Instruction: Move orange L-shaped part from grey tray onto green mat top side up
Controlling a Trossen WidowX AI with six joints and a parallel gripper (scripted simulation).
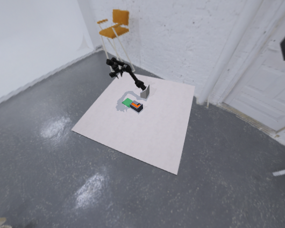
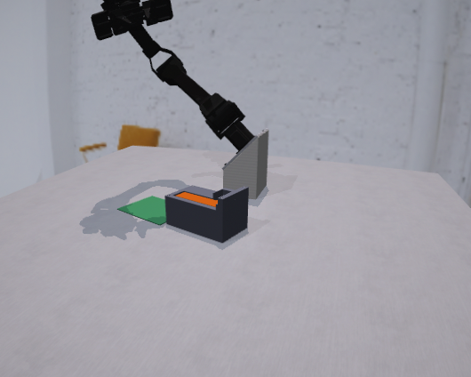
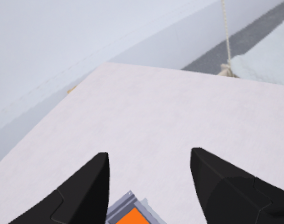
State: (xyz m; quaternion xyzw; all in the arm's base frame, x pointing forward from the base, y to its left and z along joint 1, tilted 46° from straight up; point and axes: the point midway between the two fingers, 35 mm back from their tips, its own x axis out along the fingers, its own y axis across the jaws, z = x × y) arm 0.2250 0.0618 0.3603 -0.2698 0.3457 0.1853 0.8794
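Now: the orange L-shaped part 380 mm below my gripper tip, 170 mm to the left of it and 30 mm ahead of it. From my gripper tip the other things lie so: green mat (440 mm below, 30 mm behind, 10 mm to the left).
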